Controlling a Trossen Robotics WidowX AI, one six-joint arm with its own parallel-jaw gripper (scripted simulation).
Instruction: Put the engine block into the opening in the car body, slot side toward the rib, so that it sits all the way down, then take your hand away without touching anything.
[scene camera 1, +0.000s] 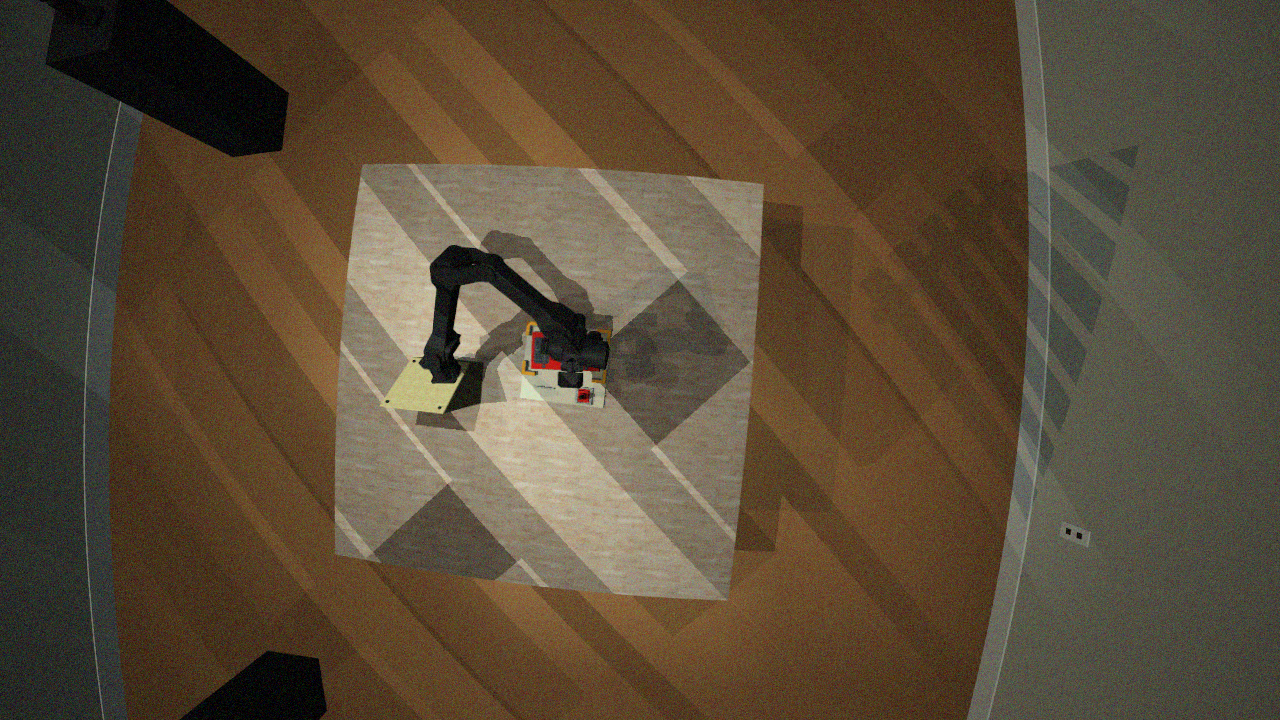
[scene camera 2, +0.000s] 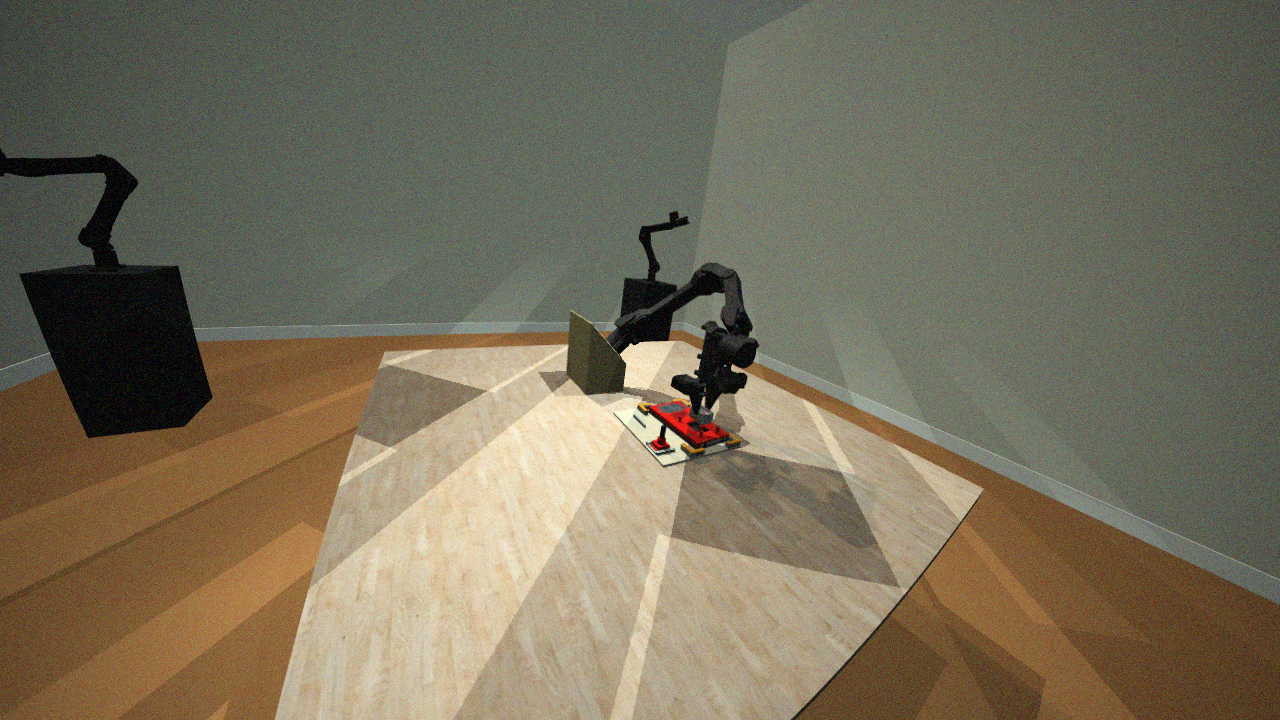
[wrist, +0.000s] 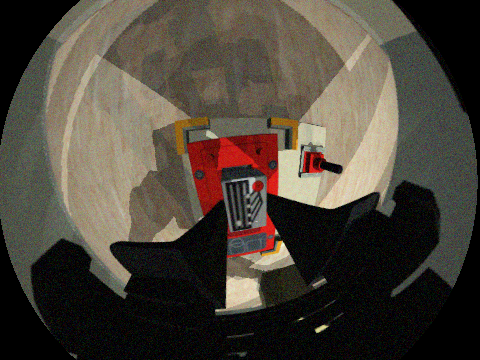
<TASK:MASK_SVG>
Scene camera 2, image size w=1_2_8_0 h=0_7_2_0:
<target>gripper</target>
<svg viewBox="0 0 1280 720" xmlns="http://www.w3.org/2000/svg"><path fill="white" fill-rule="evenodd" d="M746 374L733 372L731 370L732 363L702 351L702 354L697 356L700 359L699 370L694 371L698 378L693 378L687 374L675 375L672 378L671 387L690 397L694 414L698 415L705 396L704 407L710 411L721 394L736 395L739 389L744 389L747 381Z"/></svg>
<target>red car body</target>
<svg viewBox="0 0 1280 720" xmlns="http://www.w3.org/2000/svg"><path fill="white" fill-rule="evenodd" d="M649 406L649 414L668 429L671 429L695 450L705 449L728 441L729 434L712 422L700 425L689 417L690 408L680 401Z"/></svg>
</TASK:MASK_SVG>
